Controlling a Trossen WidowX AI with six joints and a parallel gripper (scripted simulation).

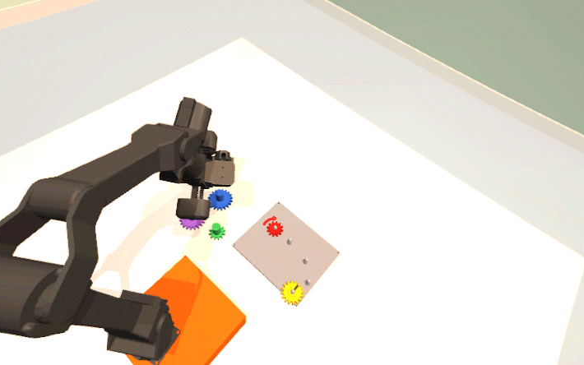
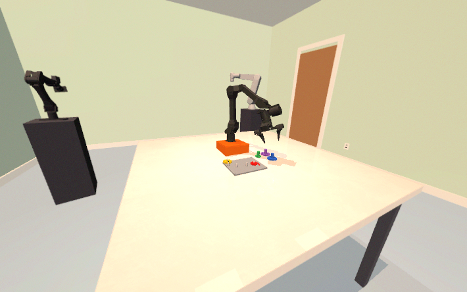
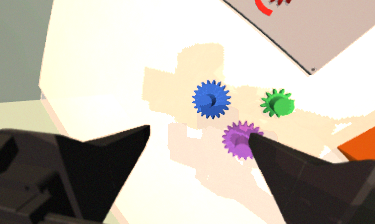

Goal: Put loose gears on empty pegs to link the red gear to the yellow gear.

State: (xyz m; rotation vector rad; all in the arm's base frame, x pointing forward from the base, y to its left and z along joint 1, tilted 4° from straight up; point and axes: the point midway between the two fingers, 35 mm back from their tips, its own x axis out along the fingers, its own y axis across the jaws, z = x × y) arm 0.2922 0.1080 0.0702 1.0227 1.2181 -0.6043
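Right now the purple gear is 90 mm below my gripper tip, 60 mm behind it and 20 mm to the left of it. From my gripper tip the other things lie so: red gear 180 mm to the right, 90 mm below, 30 mm ahead; small green gear 90 mm below, 60 mm to the right, 60 mm behind; blue gear 90 mm below, 20 mm ahead, 10 mm to the right.
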